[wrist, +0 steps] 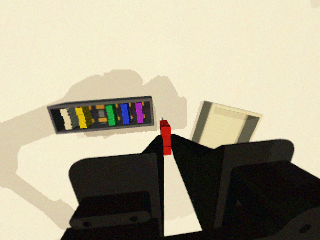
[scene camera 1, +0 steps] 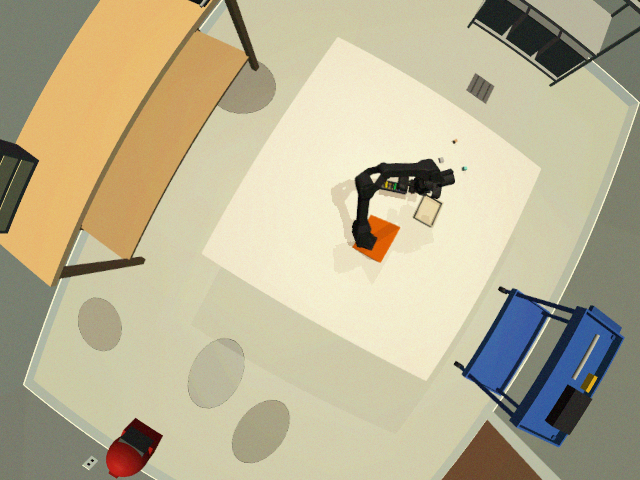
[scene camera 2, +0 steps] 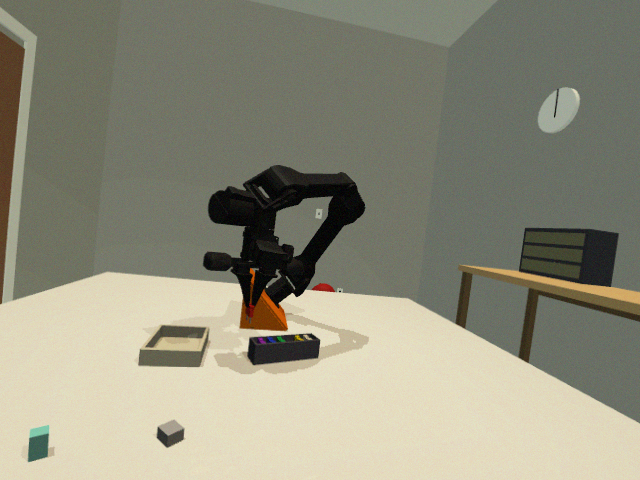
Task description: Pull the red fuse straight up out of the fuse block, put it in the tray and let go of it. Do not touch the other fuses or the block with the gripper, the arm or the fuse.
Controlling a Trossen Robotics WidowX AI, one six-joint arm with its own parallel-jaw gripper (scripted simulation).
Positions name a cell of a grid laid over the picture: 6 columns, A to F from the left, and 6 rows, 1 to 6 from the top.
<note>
The gripper (scene camera 2: C4) carries a red fuse. Also in view: a tray (scene camera 2: B5).
The gripper is seen too in the wrist view (wrist: D4). The tray shows as well in the wrist view (wrist: E4).
</note>
